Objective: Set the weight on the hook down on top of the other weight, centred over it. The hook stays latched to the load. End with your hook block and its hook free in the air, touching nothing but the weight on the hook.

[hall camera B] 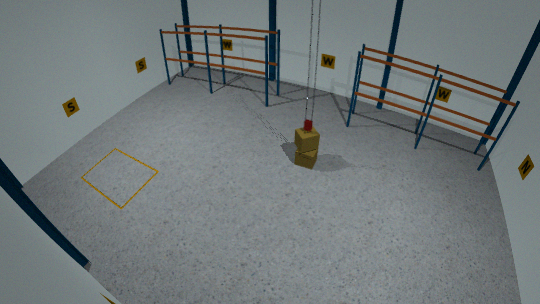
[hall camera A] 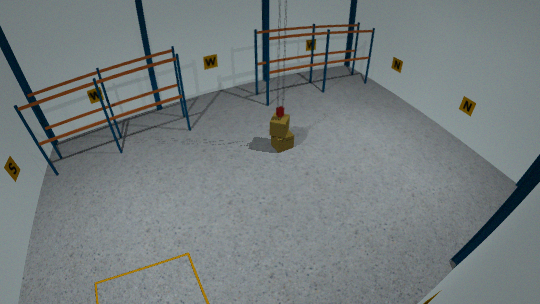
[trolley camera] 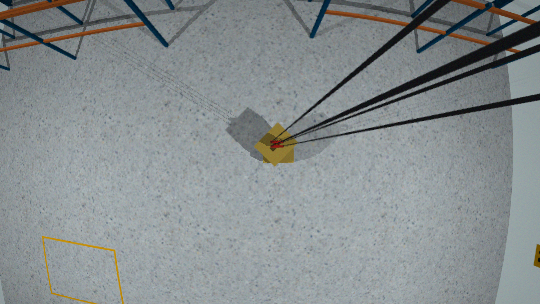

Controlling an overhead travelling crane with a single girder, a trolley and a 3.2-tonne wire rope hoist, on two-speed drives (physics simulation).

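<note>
My red hook block (hall camera A: 280, 111) (hall camera B: 308, 125) (trolley camera: 276, 144) hangs on its ropes directly above the upper yellow weight (hall camera A: 279, 128) (hall camera B: 307, 142) (trolley camera: 275, 156), which is latched to the hook. The lower yellow weight (hall camera A: 284, 143) (hall camera B: 305, 160) (trolley camera: 288, 158) stands on the floor directly beneath it. In the trolley view the upper weight is turned about 45 degrees to the lower one and sits slightly to the upper left of it. The weights meet or nearly meet; whether a thin gap remains cannot be told. The hook itself is too small to make out.
Two blue and orange racks stand along the W wall, one left (hall camera A: 107, 115) (hall camera B: 208, 62) and one right (hall camera A: 325, 60) (hall camera B: 428, 112) of the weights, apart from them. A yellow outlined square (hall camera A: 142, 268) (hall camera B: 136, 160) (trolley camera: 79, 243) is marked on the floor.
</note>
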